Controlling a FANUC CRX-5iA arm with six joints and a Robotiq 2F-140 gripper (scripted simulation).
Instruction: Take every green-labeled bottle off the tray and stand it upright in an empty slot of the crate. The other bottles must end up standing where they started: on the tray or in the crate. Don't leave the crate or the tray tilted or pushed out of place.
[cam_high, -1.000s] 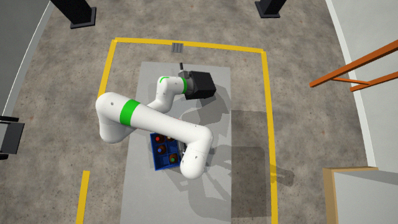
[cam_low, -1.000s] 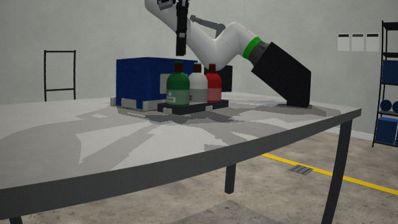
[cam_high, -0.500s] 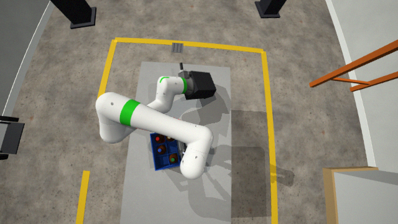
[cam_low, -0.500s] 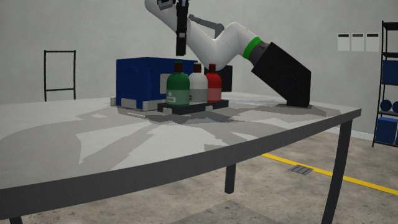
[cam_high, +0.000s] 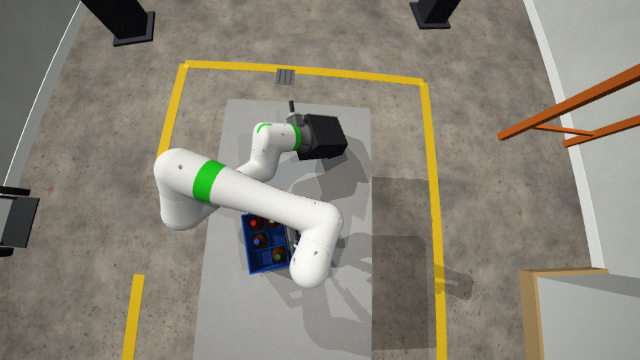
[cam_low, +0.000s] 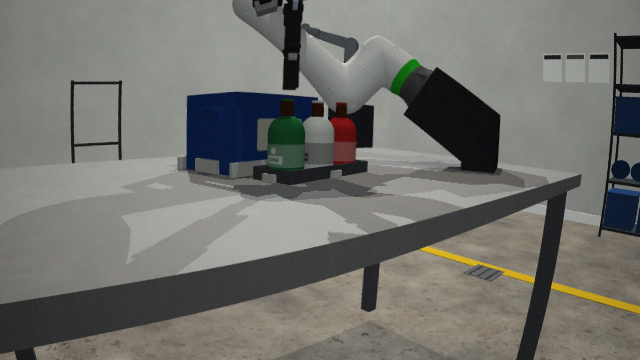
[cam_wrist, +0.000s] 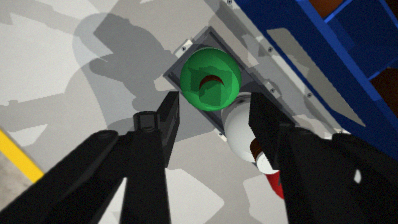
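The green-labeled bottle lies 130 mm below my hand. Round my hand: dark tray 200 mm below, 90 mm behind; white bottle 130 mm below, 90 mm behind; red bottle 180 mm behind, 130 mm below.
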